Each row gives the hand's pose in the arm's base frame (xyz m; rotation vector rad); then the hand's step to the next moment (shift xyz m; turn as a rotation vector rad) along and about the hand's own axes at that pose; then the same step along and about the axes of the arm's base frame.
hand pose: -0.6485 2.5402 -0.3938 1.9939 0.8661 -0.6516
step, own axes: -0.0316 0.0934 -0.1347 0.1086 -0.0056 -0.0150
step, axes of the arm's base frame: 0.0687 0.0667 0.1367 0.0654 0.0510 -0.0719
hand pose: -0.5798 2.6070 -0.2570 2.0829 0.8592 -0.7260
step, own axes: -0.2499 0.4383 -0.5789 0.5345 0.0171 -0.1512
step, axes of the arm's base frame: 0.3019 0.1691 0.6855 0.3722 0.2916 -0.2920
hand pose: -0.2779 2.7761 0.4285 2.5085 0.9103 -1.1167
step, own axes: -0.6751 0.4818 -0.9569 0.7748 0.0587 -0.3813
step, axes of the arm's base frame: 0.5160 -0.2384 1.1316 0.6553 0.4699 -0.3146
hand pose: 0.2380 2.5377 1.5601 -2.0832 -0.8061 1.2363
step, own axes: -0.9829 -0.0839 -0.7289 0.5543 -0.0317 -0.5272
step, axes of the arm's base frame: 0.2571 -0.7997 0.8938 0.6825 0.3400 -0.0687
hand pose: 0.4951 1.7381 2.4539 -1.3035 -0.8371 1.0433
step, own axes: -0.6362 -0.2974 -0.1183 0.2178 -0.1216 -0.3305
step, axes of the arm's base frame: -0.0655 -0.6279 0.3295 0.3974 0.0948 0.0675
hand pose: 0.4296 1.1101 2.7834 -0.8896 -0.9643 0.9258
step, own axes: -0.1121 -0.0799 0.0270 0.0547 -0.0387 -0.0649
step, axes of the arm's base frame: -0.0383 -0.1249 0.0510 0.0848 0.0246 0.0300
